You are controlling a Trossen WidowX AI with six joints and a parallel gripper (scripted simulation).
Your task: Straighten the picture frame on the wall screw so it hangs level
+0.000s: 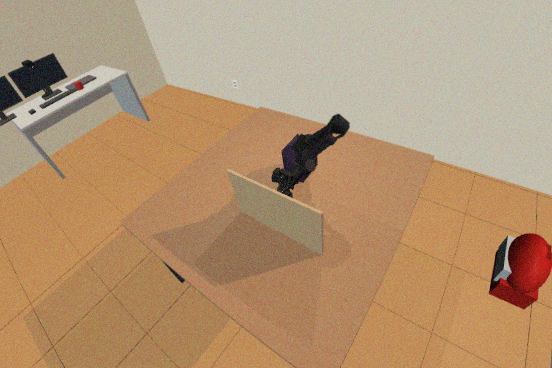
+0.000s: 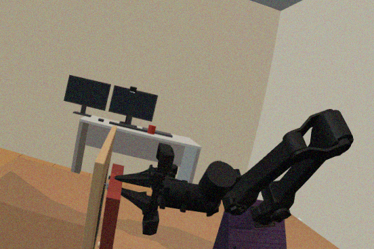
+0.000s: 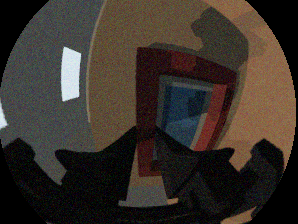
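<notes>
The picture frame lies 50 mm below my gripper tip. From my gripper tip the other things lie so: wooden wall board (60 mm below, 20 mm ahead).
</notes>
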